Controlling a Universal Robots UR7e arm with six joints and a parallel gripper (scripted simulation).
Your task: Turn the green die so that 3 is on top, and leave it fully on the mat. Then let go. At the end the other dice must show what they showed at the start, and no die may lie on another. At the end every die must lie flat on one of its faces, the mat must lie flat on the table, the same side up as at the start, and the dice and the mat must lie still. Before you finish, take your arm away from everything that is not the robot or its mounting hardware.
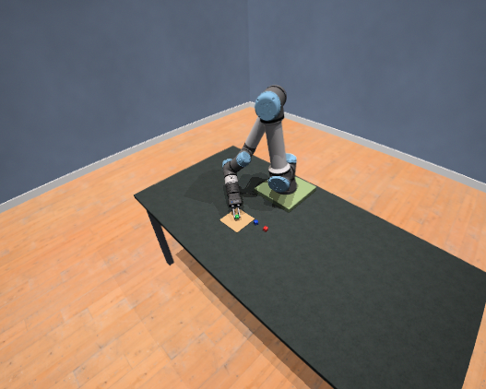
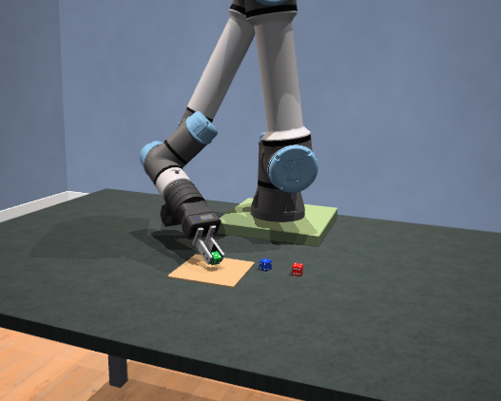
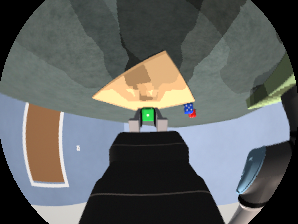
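Right now the tan mat is 30 mm below my hand. Round my hand: red die (60 mm behind, 170 mm to the left, 30 mm below); then green die (10 mm to the left, 10 mm below); then blue die (50 mm behind, 100 mm to the left, 30 mm below).
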